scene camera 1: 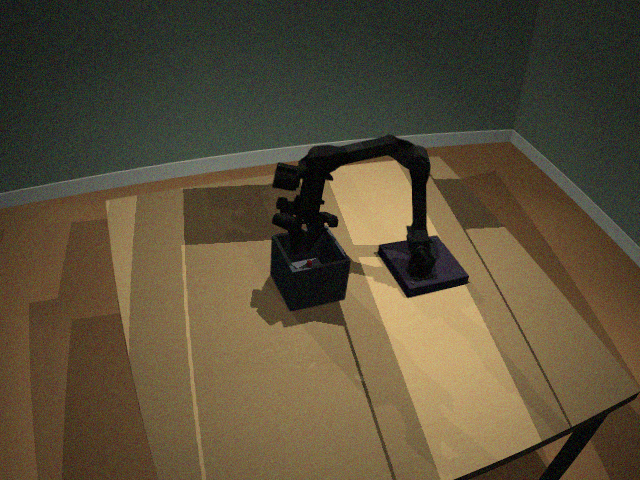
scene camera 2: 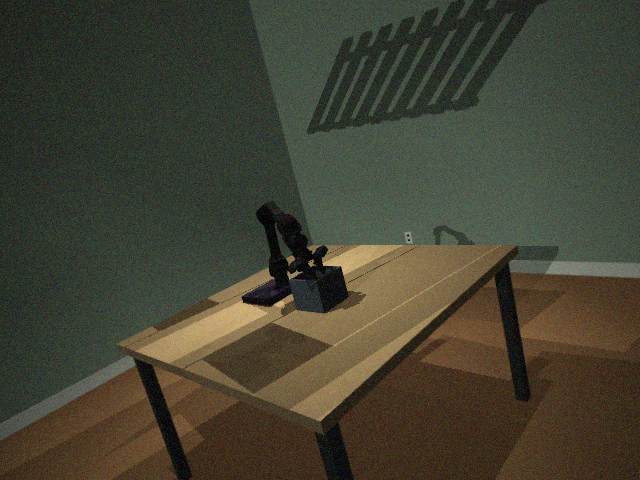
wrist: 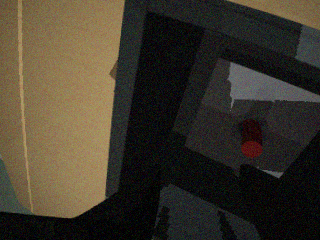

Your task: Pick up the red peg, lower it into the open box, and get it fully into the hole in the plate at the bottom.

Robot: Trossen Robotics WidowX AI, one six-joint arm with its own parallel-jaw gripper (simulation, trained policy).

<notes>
I see my gripper (scene camera 1: 300,251) and a dark box (scene camera 1: 301,288).
The dark box is seen too in scene camera 2 (scene camera 2: 320,294) and in the wrist view (wrist: 165,62). My gripper also shows in scene camera 2 (scene camera 2: 319,275) and in the wrist view (wrist: 199,171).
</notes>
